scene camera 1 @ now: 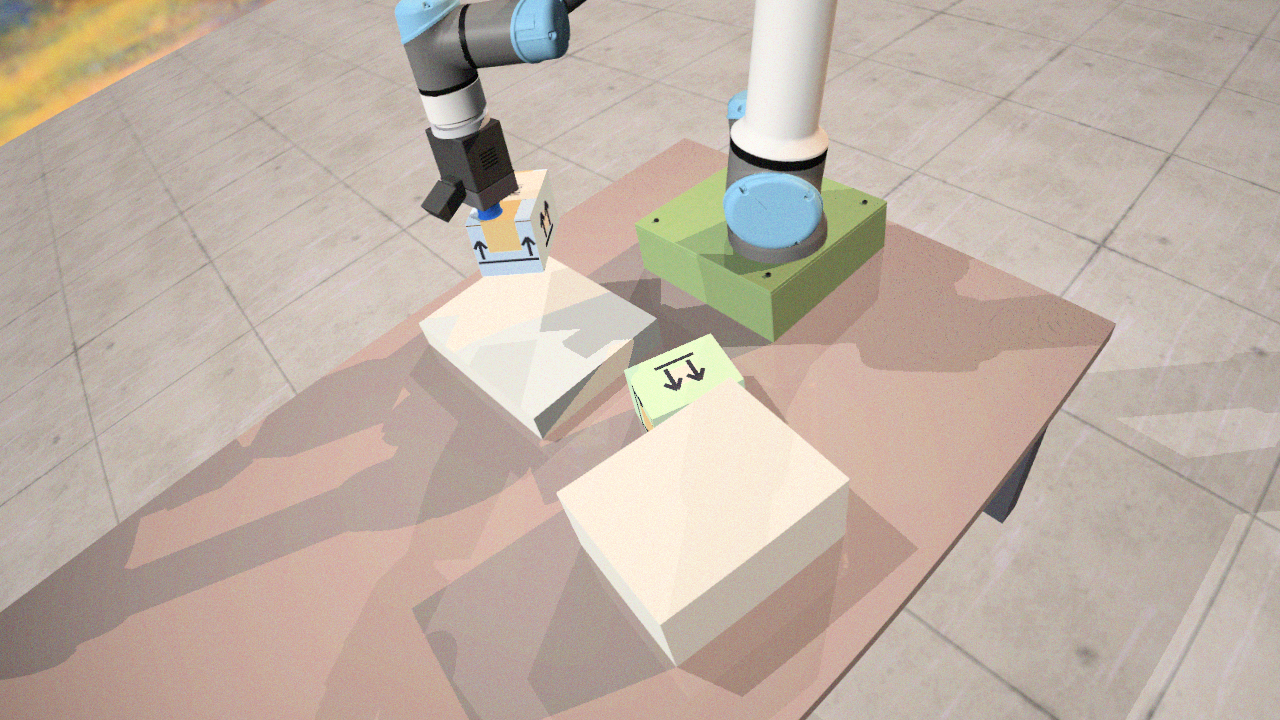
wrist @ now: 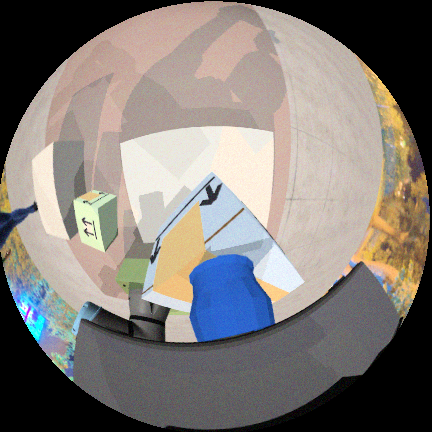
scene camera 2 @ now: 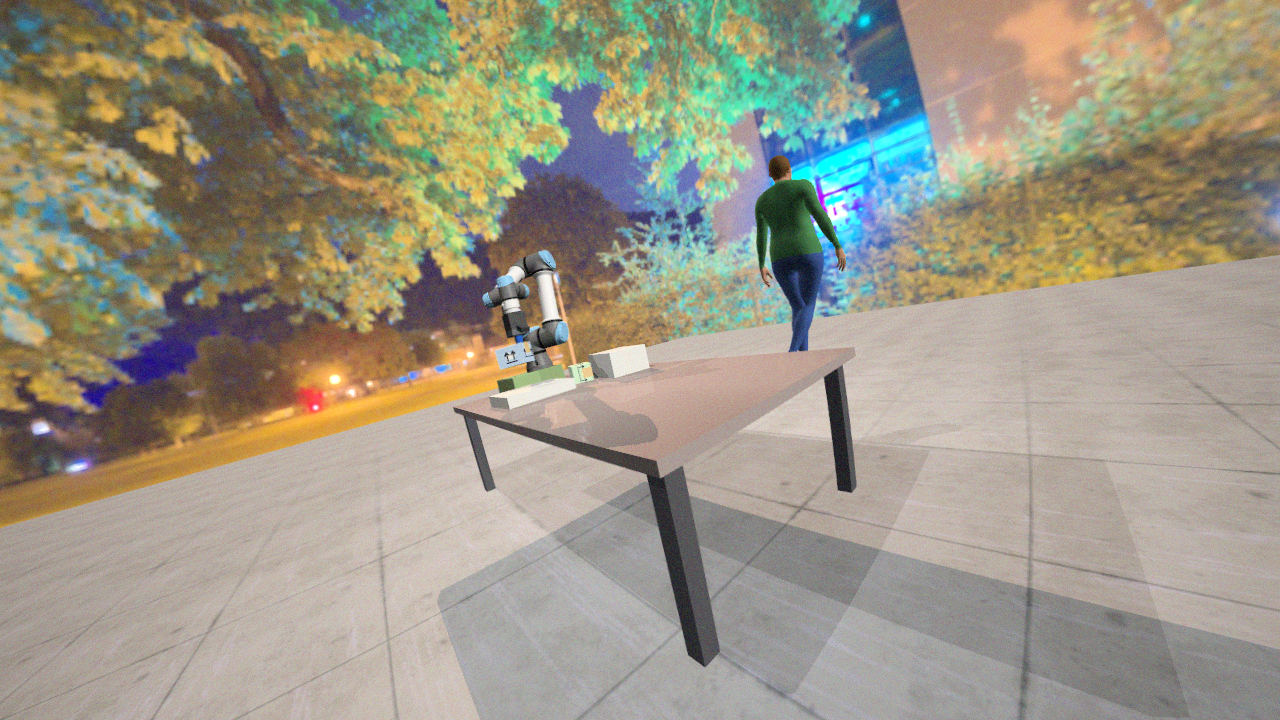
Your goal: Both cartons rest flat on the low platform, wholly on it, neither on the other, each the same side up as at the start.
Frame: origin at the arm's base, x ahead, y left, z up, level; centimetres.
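Seen in the pictures: hand, its tool point: (scene camera 1: 492,222) (wrist: 215,256) (scene camera 2: 521,345); arm's base, origin of its link: (scene camera 2: 540,369).
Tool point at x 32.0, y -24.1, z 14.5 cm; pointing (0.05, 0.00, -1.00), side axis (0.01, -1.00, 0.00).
Note:
Offsets run from my tool point to a thing's top centre. Level surfaces: height alone.
The light blue carton {dx -4.5, dy -1.8, dz +1.5 cm} (scene camera 1: 510,259) (scene camera 2: 510,357) (wrist: 225,225) with orange tape hangs upright from my blue suction cup (scene camera 1: 489,212) (scene camera 2: 519,338) (wrist: 232,300), its side arrows pointing up. The suction is on. It is in the air over the rear corner of the low white platform {dx -0.2, dy -0.1, dz -19.2 cm} (scene camera 1: 501,331) (scene camera 2: 528,394) (wrist: 200,150), with a gap below it in scene camera 2. The green carton {dx -2.3, dy +29.7, dz -15.3 cm} (scene camera 1: 682,376) (scene camera 2: 580,372) (wrist: 95,222) lies on the table, an arrow-printed face upward, between the low platform and a taller block; the block hides part of it in scene camera 1.
The taller cream block {dx +11.3, dy +44.1, dz -12.0 cm} (scene camera 1: 707,501) (scene camera 2: 623,360) (wrist: 44,190) stands on the brown table {dz -24.0 cm} (scene camera 1: 984,331) (scene camera 2: 751,385). The arm's green base (scene camera 1: 707,277) (wrist: 134,270) stands behind the low platform and green carton. A person (scene camera 2: 792,223) stands beyond the table.

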